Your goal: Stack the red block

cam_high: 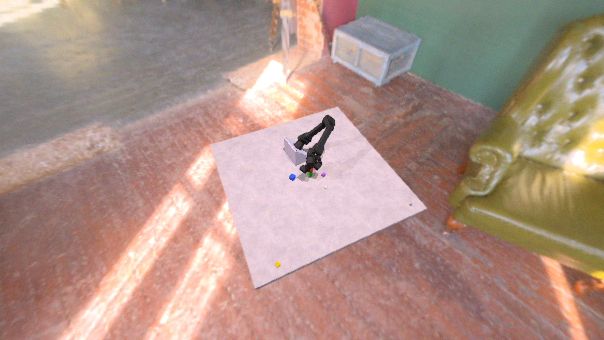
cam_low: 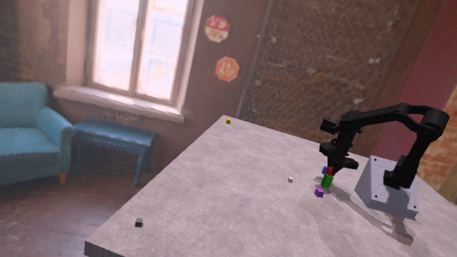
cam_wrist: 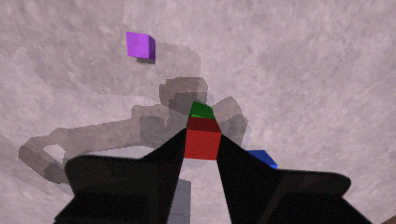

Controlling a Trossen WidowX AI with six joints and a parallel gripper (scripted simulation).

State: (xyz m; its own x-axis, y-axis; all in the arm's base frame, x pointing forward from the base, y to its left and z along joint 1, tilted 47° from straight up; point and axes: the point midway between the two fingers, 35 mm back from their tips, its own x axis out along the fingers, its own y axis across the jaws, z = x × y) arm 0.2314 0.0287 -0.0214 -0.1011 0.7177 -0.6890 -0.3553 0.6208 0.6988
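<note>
Now: gripper tip 40 mm short of the purple block, 100 mm to the right of it and 60 mm above it. Round my gripper tip: small white cube (160 mm ahead, 60 mm to the left, 60 mm below); red block (10 mm above); blue block (40 mm behind, 140 mm to the right, 50 mm below).
</note>
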